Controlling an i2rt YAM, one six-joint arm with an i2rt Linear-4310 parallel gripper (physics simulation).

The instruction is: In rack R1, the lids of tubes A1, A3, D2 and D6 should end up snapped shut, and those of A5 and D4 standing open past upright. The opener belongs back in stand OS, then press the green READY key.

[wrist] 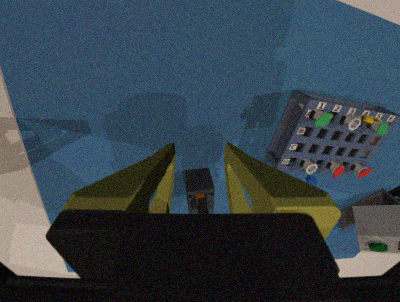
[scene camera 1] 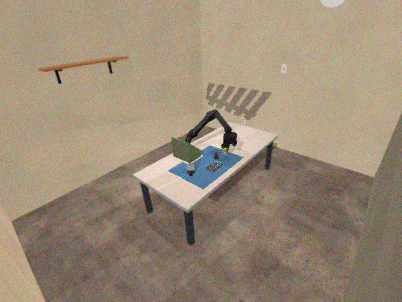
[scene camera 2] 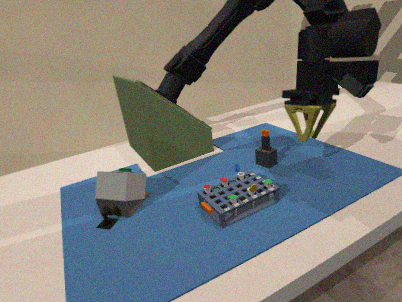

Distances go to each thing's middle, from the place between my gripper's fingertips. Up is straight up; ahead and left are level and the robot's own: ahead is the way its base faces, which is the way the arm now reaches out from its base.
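There's the grey box with green button (scene camera 2: 120,193), and my gripper is 340 mm to the left of it, 40 mm above it and 200 mm past it.
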